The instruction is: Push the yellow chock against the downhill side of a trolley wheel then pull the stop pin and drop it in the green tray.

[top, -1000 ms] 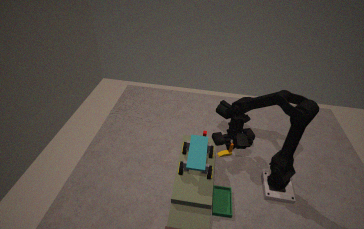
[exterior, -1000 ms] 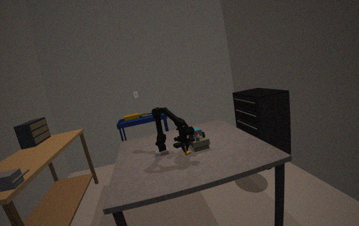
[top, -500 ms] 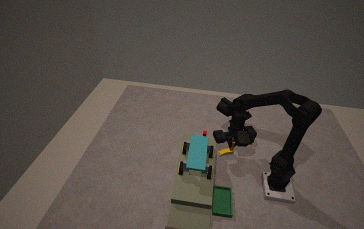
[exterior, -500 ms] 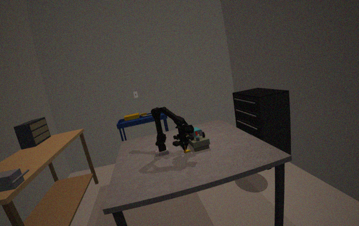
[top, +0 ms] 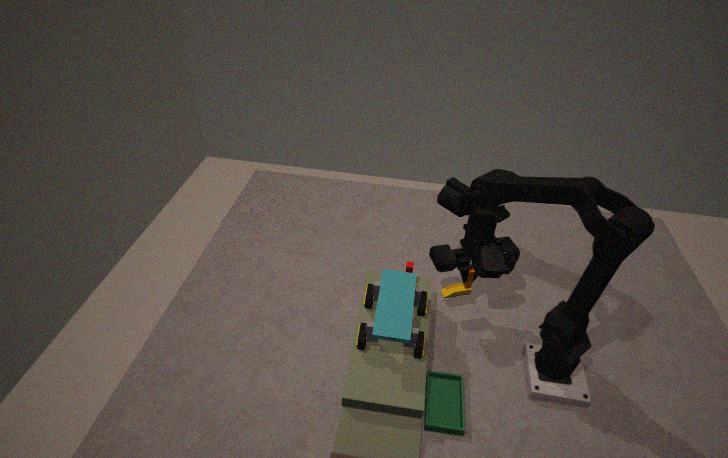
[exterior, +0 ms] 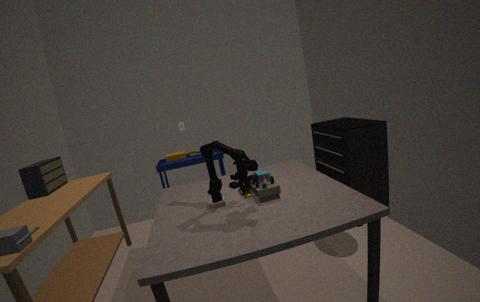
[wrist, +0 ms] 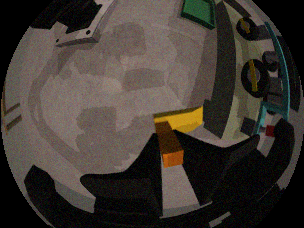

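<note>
Now: the green tray 40 mm ahead of my gripper tip, 260 mm to the left of it and 100 mm below it. From my gripper tip the other things lie so: yellow chock (20 mm ahead, 10 mm to the left, 10 mm below); red-headed stop pin (140 mm ahead, 40 mm to the left, 40 mm above); trolley (160 mm ahead, 150 mm to the left, 20 mm above).
</note>
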